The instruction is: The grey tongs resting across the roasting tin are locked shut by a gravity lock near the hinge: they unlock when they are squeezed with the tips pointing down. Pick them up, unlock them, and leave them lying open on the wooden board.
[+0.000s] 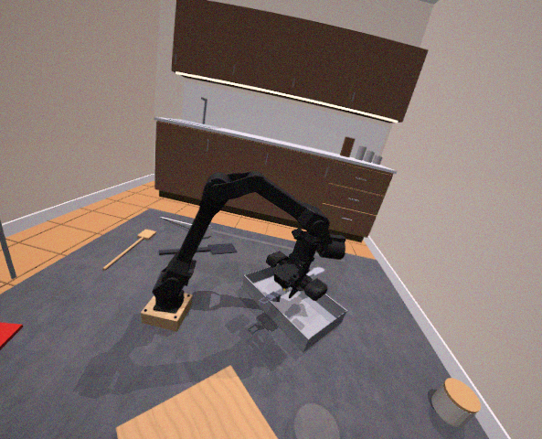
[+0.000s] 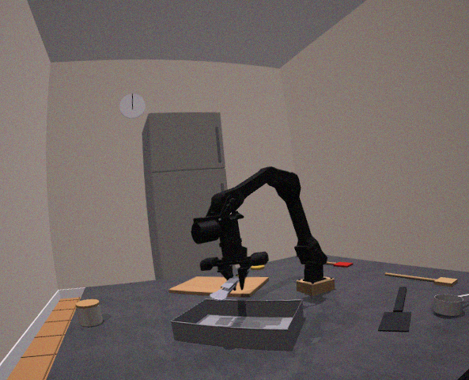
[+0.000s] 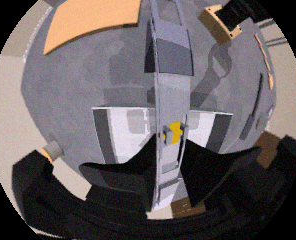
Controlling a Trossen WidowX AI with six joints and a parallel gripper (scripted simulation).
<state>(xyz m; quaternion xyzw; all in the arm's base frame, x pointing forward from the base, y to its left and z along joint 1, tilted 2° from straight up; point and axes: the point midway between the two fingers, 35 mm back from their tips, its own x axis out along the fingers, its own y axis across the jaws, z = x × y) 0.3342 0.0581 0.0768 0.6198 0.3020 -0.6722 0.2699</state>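
The roasting tin is 7 cm to the left of my gripper tip, 7 cm below it and 4 cm ahead of it. The rest, counted from my gripper tip: yellow lock piece 4 cm above, 2 cm to the right, 2 cm behind; then black spatula 33 cm behind, 31 cm to the left, 9 cm below; then wooden board 40 cm to the right, 10 cm behind, 9 cm below.
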